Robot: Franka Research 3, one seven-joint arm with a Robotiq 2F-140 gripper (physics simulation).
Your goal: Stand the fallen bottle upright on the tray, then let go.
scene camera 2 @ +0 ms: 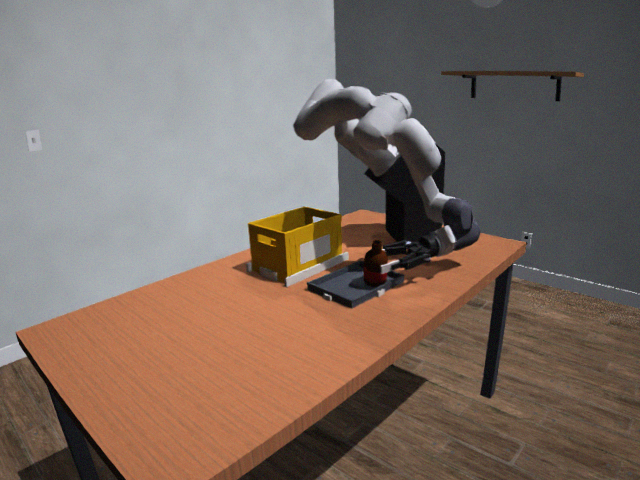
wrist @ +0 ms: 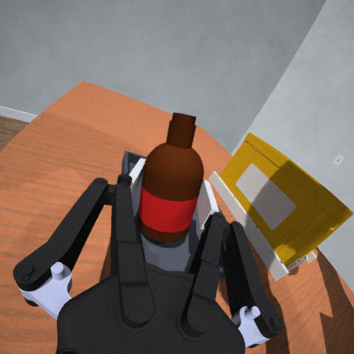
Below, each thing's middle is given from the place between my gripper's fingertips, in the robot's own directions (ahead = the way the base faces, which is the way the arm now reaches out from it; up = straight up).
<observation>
Right now the dark grey tray (scene camera 2: 346,285) is 10 mm ahead of my hand, 60 mm to the right of it and 70 mm below it. Also, from my hand: yellow crate (scene camera 2: 287,243) (50 mm behind, 320 mm to the right, 10 mm above); then white strip (wrist: 267,254) (30 mm behind, 220 mm to the right, 70 mm below); then brown bottle (scene camera 2: 375,257) (10 mm behind).
</observation>
